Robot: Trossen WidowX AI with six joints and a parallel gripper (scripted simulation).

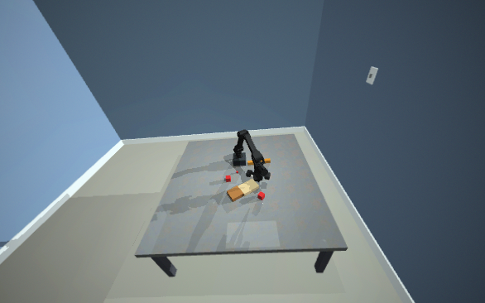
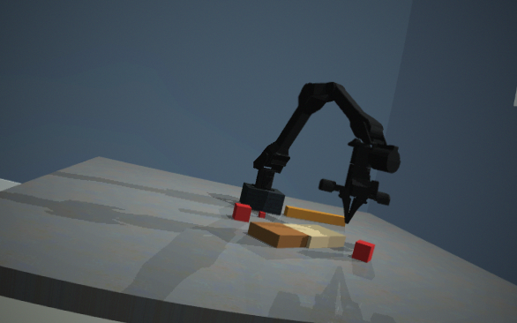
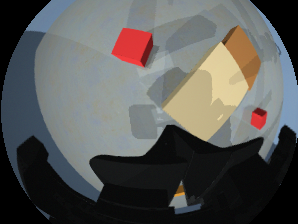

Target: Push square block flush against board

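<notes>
Now: the cream flat block 9 cm to the right of my gripper tip, 5 cm below it and 1 cm behind it. Round my gripper tip: tiny red piece (22 cm behind, 15 cm to the right, 5 cm below); brown flat square block (20 cm to the right, 5 cm below, 3 cm ahead); orange board (30 cm behind, 8 cm to the left, 5 cm below).
</notes>
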